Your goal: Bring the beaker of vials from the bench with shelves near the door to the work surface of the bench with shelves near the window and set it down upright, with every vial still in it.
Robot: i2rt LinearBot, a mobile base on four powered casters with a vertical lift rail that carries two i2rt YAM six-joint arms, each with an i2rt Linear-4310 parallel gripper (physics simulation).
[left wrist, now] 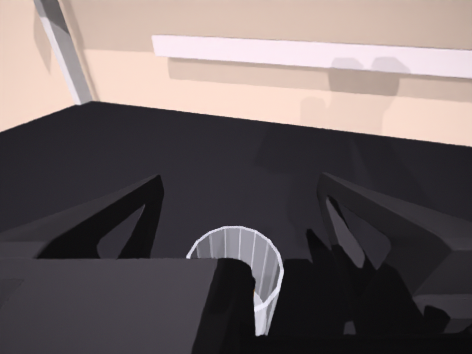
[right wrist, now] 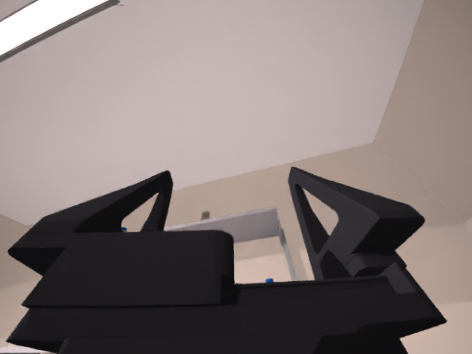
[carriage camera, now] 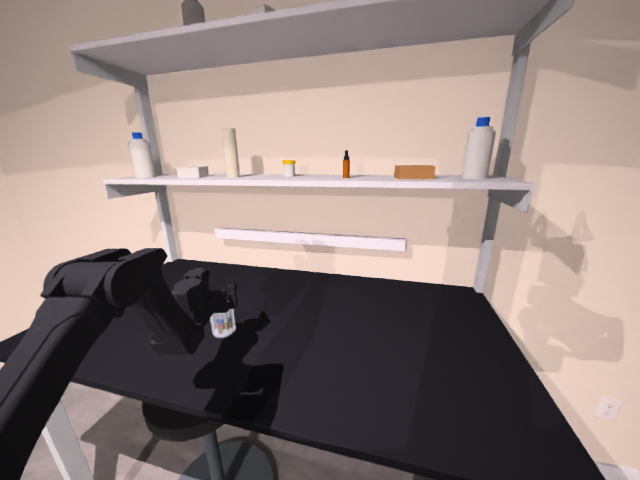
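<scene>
The clear beaker of vials (carriage camera: 223, 323) (left wrist: 237, 245) stands upright on the black bench top (carriage camera: 372, 330) (left wrist: 125, 150). Blue and brown vials show through its wall in the carriage view. In the left wrist view its rim shows low between the finger bases, and the gripper's dark body hides much of the beaker and nearly all of the vials. My left gripper (carriage camera: 231, 295) (left wrist: 240, 182) is open and empty, its fingers just above and beyond the beaker in the picture. My right gripper (right wrist: 230, 175) is open and empty, facing the ceiling and upper wall.
A shelf (carriage camera: 310, 180) with bottles, boxes and a small jar runs above the bench, with an upper shelf (carriage camera: 330, 31) over it. A white rail (carriage camera: 310, 238) (left wrist: 300, 52) is on the wall. A round stool (carriage camera: 178, 421) stands at the bench's front edge.
</scene>
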